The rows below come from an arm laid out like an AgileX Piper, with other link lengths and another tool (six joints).
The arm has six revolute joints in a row. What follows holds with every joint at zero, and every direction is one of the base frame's. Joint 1 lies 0.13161 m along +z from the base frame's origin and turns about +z. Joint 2 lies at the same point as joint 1 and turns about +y. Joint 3 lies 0.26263 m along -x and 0.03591 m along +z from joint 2 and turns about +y. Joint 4 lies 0.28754 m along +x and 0.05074 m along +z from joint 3 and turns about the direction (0.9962, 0, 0.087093). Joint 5 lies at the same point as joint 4 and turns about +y. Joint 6 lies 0.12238 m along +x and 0.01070 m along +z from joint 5 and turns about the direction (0.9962, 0, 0.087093). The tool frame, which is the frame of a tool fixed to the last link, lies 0.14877 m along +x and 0.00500 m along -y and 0.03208 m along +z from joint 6; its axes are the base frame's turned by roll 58.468, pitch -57.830 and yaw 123.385 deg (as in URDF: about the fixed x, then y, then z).
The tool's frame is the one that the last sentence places.
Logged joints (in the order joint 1, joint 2, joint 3, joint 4, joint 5, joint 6), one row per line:
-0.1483, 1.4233, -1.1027, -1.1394, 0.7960, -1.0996
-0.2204, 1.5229, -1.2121, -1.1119, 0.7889, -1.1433
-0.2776, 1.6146, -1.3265, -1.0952, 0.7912, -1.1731
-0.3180, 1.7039, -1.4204, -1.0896, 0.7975, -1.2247
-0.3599, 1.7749, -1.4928, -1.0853, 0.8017, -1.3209
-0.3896, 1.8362, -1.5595, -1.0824, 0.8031, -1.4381
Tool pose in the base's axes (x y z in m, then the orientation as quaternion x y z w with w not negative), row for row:
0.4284, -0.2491, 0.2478, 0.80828, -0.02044, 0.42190, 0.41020
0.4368, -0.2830, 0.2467, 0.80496, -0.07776, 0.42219, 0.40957
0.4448, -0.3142, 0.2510, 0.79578, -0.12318, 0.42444, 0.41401
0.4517, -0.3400, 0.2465, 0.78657, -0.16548, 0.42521, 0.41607
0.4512, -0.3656, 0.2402, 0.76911, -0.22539, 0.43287, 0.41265
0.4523, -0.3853, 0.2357, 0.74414, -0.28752, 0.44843, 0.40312
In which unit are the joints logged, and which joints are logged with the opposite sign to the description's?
The joints are logged in radians. Opposite sign: joint 6.
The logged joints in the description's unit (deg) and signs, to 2 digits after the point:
-8.50, 81.55, -63.18, -65.28, 45.61, 63.00
-12.63, 87.26, -69.45, -63.71, 45.20, 65.51
-15.91, 92.51, -76.00, -62.75, 45.33, 67.21
-18.22, 97.63, -81.38, -62.43, 45.69, 70.17
-20.62, 101.69, -85.53, -62.18, 45.93, 75.68
-22.32, 105.21, -89.35, -62.02, 46.01, 82.40

